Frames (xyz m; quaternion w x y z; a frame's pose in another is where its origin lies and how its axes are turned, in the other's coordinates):
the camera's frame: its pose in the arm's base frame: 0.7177 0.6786 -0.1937 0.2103 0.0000 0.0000 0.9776
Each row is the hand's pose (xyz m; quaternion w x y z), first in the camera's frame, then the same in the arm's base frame.
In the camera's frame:
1: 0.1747 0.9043 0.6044 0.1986 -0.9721 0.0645 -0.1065
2: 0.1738 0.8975 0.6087 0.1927 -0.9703 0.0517 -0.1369
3: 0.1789 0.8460 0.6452 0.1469 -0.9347 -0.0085 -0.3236
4: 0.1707 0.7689 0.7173 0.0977 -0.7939 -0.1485 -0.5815
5: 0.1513 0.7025 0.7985 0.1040 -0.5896 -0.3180 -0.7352
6: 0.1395 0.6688 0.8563 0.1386 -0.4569 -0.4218 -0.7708
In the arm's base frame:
1: 0.1866 -0.0739 0.4107 0.1459 -0.2675 -0.9368 0.1718
2: 0.1902 -0.0680 0.4150 0.1744 -0.2546 -0.9377 0.1596
3: 0.2067 -0.0190 0.4515 0.3473 -0.1883 -0.9156 0.0756
4: 0.2459 0.0479 0.5236 0.5890 -0.0218 -0.8074 -0.0268
5: 0.2909 0.1005 0.6048 0.7406 0.1869 -0.6433 -0.0529
6: 0.3155 0.1263 0.6626 0.7827 0.3163 -0.5354 -0.0266

